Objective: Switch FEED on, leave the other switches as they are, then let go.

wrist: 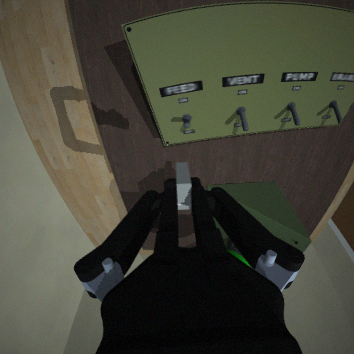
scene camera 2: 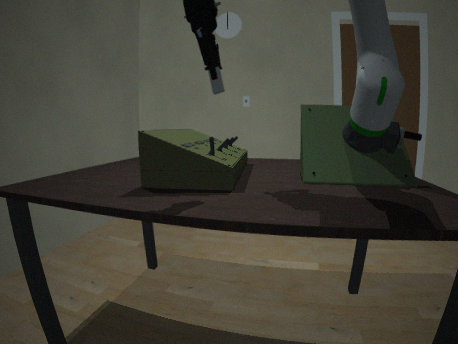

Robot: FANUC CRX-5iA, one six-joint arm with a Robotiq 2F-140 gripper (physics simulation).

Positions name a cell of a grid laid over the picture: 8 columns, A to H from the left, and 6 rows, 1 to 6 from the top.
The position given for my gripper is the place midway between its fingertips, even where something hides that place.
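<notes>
You'd find my gripper (scene camera 2: D2) here, and the wrist view has that same gripper (wrist: E3) too. There's also a green switch console (wrist: E2).
</notes>
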